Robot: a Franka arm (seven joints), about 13 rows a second.
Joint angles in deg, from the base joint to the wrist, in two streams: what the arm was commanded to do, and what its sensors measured. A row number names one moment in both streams.
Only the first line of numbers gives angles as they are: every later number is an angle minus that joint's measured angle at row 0.
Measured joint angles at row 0: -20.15 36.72 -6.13 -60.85 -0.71 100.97 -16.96
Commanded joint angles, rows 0 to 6: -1.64 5.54 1.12 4.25 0.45 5.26 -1.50; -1.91 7.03 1.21 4.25 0.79 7.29 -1.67; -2.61 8.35 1.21 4.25 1.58 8.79 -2.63; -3.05 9.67 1.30 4.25 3.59 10.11 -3.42; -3.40 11.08 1.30 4.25 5.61 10.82 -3.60; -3.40 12.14 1.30 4.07 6.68 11.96 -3.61; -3.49 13.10 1.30 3.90 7.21 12.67 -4.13
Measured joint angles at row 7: -2.13 10.57 0.18 1.35 5.11 11.81 -2.07
